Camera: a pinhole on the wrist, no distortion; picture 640 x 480 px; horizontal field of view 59.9 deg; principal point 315.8 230.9 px. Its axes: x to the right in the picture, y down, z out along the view. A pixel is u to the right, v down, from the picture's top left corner.
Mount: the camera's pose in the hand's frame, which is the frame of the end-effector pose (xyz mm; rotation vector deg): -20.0 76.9 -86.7 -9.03 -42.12 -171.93
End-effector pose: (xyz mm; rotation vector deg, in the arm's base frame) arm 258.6 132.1 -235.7 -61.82 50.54 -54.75
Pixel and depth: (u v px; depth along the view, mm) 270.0 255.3 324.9
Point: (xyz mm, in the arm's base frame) 499.0 200.3 -398.8
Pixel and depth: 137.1 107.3 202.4
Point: 377.6 135.7 -431.6
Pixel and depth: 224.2 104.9 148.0
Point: 320.5 158.8 -400.7
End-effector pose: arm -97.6 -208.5 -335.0 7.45 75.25 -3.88
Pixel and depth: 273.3 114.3 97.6
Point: -92.1 -68.1 -324.4
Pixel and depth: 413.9 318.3 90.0
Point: -90.5 -104.6 -302.7
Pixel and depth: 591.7 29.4 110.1
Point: -96.6 -49.3 -260.9
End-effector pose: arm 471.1 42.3 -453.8 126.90 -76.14 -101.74
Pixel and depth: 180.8 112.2 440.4
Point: 54.4 -146.6 -458.4
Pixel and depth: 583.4 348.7 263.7
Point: 234.9 108.5 -353.9
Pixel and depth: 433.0 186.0 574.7
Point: -87.1 50.3 -341.5
